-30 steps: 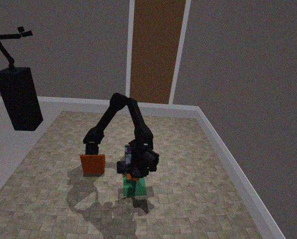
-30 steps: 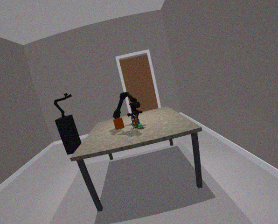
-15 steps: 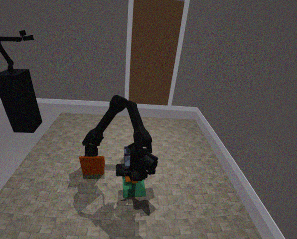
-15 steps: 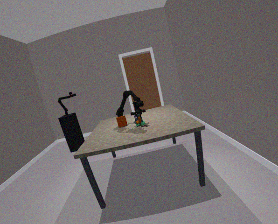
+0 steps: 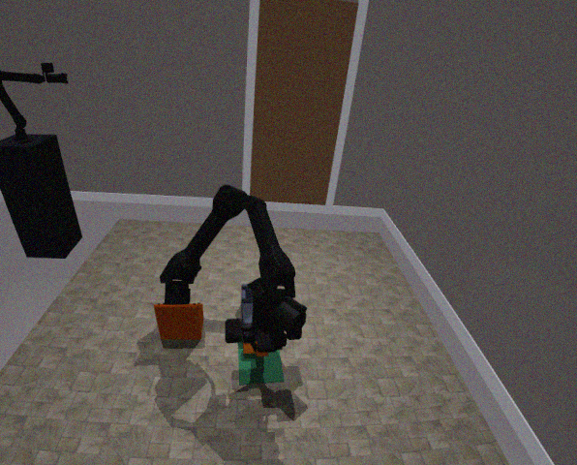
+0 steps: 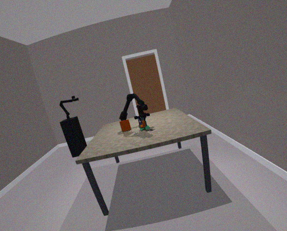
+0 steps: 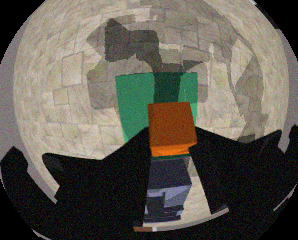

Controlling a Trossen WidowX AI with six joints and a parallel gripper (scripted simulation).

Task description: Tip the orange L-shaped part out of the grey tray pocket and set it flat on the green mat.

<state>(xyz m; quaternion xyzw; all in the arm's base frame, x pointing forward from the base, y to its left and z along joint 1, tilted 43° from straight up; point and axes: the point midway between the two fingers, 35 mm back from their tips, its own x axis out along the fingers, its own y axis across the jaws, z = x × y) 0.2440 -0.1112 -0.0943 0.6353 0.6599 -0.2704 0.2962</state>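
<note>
Right now my gripper tip is 3 cm to the right of the orange L-shaped part, 3 cm above it and 2 cm past it. From my gripper tip the other things lie so: green mat: 9 cm below, 2 cm to the left.
</note>
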